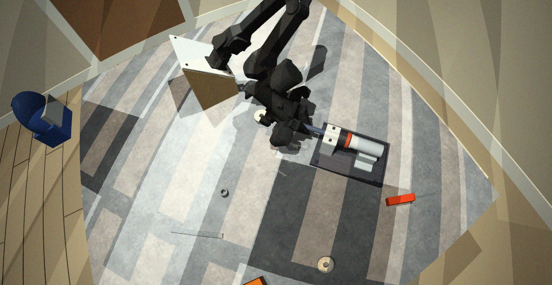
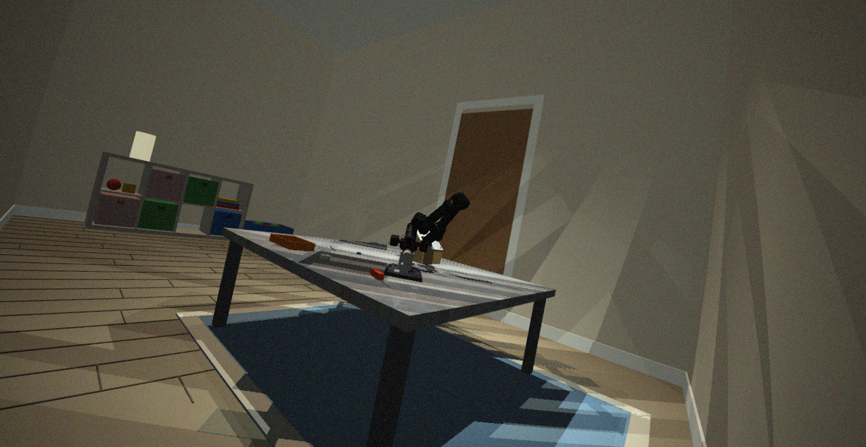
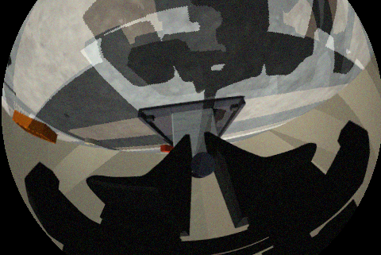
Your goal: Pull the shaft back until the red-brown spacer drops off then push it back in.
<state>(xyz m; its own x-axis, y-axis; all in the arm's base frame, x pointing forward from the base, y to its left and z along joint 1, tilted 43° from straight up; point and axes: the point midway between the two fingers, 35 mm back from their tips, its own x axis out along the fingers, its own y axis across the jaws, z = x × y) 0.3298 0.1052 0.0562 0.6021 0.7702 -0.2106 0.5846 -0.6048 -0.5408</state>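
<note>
Right now my gripper tip is 3 cm short of the blue-grey shaft, 2 cm to the right of it and 2 cm below it. Round my gripper tip: fixture: 12 cm ahead, 9 cm to the left, 1 cm below; white washer: 15 cm behind, 8 cm to the right, 5 cm below; red-brown spacer: 9 cm ahead, 6 cm to the left, 2 cm above.
</note>
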